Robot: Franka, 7 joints.
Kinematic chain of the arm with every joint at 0, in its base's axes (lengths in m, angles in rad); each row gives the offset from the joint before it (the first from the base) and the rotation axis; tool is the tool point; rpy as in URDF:
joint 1: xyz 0 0 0.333 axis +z
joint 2: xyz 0 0 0 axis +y
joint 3: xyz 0 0 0.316 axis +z
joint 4: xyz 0.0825 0 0 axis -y
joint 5: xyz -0.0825 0 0.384 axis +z
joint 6: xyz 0 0 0 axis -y
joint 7: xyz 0.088 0 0 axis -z
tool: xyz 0 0 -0.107 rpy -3.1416 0 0
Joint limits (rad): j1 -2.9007..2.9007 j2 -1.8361..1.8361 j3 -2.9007..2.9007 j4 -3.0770..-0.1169 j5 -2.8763..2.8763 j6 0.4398..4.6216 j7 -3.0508..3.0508
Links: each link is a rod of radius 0.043 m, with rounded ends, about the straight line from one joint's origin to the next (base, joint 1, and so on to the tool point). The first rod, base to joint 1, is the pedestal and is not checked.
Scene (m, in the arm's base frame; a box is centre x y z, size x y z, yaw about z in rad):
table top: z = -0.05
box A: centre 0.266 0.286 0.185 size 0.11 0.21 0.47 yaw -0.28
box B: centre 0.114 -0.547 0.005 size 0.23 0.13 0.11 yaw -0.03
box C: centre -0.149 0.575 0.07 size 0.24 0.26 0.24 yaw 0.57
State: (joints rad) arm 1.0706 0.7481 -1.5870 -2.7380 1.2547 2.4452 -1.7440
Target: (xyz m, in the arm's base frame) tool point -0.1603 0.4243 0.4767
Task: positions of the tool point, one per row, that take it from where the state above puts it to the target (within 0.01 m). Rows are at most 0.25 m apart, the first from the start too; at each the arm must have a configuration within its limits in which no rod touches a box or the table.
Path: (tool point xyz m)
1: 0.3287 -0.2240 0.2386
2: 0.3763 -0.1925 0.2481
3: 0.4161 -0.1659 0.2629
4: 0.4491 -0.1461 0.2774
5: 0.4660 0.0425 0.3491
6: 0.3981 0.1977 0.4499
7: 0.2660 0.2860 0.5569
8: 0.0751 0.4103 0.5340
9: -0.1603 0.4243 0.4767

